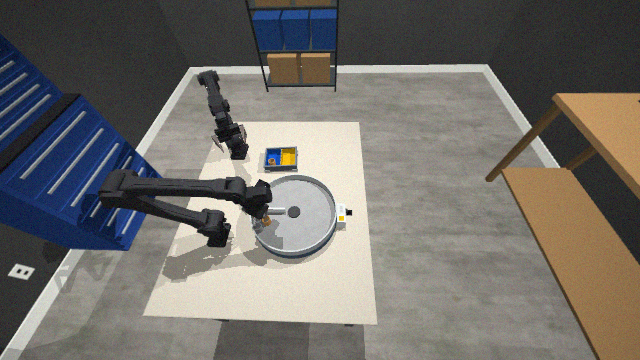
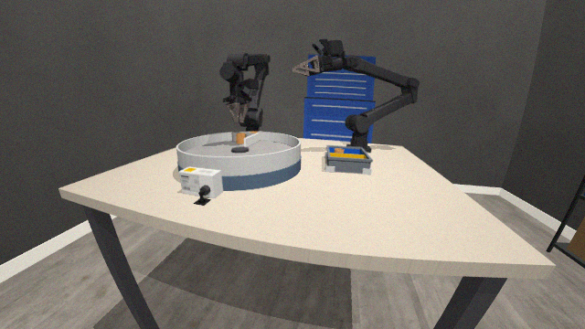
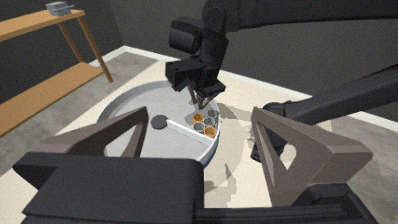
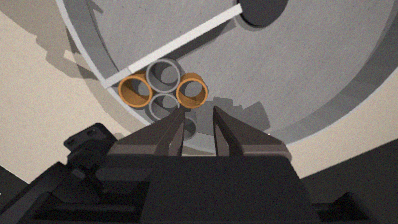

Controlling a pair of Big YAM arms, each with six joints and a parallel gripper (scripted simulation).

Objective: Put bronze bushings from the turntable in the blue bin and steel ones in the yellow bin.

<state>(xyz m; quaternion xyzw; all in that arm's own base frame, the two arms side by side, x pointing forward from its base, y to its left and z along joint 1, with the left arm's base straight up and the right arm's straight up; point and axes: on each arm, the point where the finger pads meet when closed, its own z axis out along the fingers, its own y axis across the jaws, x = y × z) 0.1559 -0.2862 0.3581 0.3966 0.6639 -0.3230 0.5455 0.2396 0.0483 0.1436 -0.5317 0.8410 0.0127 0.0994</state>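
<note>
My right hand is 20 mm past the blue bin, 420 mm to the right of it and 130 mm above it. Also, from my right hand: yellow bin: 70 mm ahead, 430 mm to the left, 130 mm below; grey bin tray: 30 mm ahead, 420 mm to the left, 120 mm below.
</note>
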